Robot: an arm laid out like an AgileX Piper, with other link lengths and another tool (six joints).
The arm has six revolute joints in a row. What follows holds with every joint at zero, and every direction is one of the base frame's. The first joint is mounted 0.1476 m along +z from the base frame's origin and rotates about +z. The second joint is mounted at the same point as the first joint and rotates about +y. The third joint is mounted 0.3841 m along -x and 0.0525 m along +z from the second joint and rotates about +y. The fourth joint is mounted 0.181 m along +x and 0.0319 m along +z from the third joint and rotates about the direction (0.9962, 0, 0.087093). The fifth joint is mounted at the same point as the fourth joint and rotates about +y. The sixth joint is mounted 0.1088 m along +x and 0.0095 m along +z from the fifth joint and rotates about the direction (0.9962, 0, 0.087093). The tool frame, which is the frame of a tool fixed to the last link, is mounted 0.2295 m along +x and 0.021 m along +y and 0.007 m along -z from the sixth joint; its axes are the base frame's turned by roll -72.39, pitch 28.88 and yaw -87.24 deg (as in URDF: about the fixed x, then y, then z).
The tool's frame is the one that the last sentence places.
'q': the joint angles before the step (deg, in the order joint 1, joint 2, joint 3, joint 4, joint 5, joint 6). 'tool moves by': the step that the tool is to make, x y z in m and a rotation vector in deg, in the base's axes. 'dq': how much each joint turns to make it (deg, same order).
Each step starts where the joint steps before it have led.
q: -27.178 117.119 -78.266 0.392 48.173 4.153
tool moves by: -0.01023 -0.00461 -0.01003 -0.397 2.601 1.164
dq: 0.001 1.428 -0.251 -1.844 0.954 -0.128
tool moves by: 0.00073 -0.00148 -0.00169 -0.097 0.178 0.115
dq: -0.001 0.383 -0.351 -0.203 0.083 -0.002
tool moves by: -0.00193 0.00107 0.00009 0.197 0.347 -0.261
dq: 0.000 0.001 -0.049 0.000 0.453 0.252
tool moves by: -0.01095 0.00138 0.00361 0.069 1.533 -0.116
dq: 0.001 -0.558 0.000 -0.778 1.968 0.504
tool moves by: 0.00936 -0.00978 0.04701 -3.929 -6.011 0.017
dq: -0.001 -6.855 -0.001 -0.957 -0.267 0.492
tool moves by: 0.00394 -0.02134 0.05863 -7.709 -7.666 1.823
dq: 0.000 -8.784 1.874 -3.829 -3.445 0.037
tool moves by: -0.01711 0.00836 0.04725 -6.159 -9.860 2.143
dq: 0.000 -12.576 12.712 -1.680 -11.837 0.003
